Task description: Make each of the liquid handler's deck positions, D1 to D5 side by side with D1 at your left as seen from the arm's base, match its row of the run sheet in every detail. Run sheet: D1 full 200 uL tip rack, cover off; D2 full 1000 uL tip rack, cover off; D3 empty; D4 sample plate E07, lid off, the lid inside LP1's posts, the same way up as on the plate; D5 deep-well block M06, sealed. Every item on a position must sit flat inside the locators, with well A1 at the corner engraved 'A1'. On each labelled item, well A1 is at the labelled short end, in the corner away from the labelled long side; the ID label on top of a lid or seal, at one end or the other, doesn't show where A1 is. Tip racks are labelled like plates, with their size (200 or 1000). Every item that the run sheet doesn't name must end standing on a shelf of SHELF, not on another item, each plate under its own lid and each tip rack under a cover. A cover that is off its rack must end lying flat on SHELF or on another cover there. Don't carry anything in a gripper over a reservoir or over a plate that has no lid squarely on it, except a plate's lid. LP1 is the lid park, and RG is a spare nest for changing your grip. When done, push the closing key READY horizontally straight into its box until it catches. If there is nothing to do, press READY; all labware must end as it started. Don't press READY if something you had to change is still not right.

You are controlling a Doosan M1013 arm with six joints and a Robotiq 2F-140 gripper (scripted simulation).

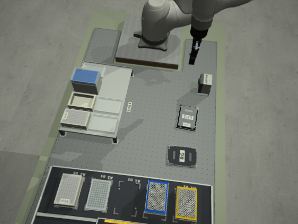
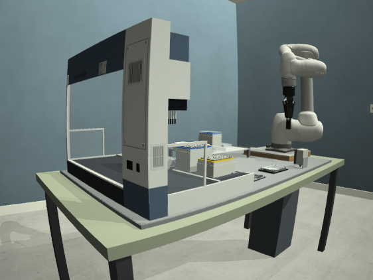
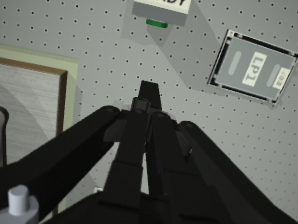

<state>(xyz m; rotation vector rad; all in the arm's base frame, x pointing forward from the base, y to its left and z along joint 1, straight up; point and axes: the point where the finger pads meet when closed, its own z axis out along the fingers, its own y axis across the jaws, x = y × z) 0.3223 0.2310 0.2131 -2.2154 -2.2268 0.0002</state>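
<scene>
The ready box lies 18 cm below my hand and 8 cm to the left of it. Also, from my hand: clear lid 23 cm below, 20 cm ahead, 3 cm to the left; then shelf label 29 cm to the right, 24 cm below, 18 cm ahead; then lid park 24 cm below, 20 cm ahead, 3 cm to the left.
</scene>
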